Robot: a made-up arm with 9 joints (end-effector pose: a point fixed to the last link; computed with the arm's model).
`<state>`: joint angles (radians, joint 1 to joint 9).
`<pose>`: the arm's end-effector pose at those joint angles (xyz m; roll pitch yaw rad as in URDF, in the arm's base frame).
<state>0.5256 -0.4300 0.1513 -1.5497 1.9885 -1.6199 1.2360 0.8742 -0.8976</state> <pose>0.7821 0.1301 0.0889 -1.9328 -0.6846 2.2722</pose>
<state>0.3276 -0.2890 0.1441 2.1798 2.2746 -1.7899 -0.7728 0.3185 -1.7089</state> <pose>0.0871 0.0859 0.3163 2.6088 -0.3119 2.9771</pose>
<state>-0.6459 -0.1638 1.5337 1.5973 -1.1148 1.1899 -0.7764 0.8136 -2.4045</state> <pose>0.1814 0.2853 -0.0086 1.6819 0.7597 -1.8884</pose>
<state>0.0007 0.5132 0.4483 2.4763 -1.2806 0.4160 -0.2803 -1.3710 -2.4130</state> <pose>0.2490 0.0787 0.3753 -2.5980 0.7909 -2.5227</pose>
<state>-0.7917 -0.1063 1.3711 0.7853 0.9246 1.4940 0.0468 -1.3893 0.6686</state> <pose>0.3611 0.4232 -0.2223 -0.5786 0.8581 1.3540</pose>
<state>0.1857 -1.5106 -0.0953 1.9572 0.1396 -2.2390 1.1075 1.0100 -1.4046</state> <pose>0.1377 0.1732 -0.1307 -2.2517 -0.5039 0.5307</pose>
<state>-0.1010 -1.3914 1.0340 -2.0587 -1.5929 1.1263 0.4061 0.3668 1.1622</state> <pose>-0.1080 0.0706 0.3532 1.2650 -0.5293 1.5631</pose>
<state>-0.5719 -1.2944 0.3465 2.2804 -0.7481 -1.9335 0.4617 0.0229 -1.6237</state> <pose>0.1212 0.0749 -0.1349 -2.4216 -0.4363 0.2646</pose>
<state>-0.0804 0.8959 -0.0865 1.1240 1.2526 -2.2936 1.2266 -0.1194 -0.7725</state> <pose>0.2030 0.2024 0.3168 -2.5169 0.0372 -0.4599</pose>
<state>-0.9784 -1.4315 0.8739 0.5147 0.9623 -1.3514 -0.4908 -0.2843 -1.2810</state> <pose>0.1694 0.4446 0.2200 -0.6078 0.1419 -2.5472</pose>
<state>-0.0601 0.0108 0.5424 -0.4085 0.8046 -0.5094 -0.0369 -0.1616 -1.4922</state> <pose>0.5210 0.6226 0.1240 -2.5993 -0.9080 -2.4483</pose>
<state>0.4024 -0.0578 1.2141 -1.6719 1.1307 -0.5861 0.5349 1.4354 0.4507</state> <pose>0.8734 0.2473 -0.1416 0.1454 0.8291 -1.6210</pose>
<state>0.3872 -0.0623 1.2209 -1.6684 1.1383 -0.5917 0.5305 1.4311 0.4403</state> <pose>0.8730 0.2493 -0.1329 0.1369 0.8253 -1.6316</pose>
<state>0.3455 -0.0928 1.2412 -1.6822 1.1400 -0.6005 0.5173 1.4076 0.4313</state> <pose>0.8804 0.2469 -0.0875 0.2167 0.8141 -1.5909</pose>
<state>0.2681 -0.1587 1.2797 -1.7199 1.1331 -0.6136 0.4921 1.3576 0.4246</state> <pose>0.8890 0.2386 0.0090 0.4124 0.7878 -1.4889</pose>
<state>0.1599 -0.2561 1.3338 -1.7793 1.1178 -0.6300 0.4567 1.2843 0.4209</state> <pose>0.8781 0.2247 0.1499 0.6990 0.7359 -1.3514</pose>
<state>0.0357 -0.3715 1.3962 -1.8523 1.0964 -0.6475 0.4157 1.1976 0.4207</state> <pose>0.8287 0.2059 0.3078 1.0204 0.6572 -1.2214</pose>
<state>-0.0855 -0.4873 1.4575 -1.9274 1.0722 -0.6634 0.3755 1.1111 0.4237</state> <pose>0.7434 0.1836 0.4465 1.3221 0.5663 -1.1275</pose>
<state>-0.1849 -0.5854 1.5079 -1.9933 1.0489 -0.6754 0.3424 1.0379 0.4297</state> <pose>0.6480 0.1618 0.5426 1.5664 0.4836 -1.0738</pose>
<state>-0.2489 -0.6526 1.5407 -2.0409 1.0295 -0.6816 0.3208 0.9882 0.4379</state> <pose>0.5737 0.1452 0.5949 1.7300 0.4222 -1.0504</pose>
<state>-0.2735 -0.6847 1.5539 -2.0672 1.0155 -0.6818 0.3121 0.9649 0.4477</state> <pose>0.5371 0.1365 0.6160 1.8091 0.3845 -1.0444</pose>
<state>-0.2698 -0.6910 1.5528 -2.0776 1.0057 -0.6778 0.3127 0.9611 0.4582</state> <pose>0.5313 0.1341 0.6202 1.8279 0.3632 -1.0455</pose>
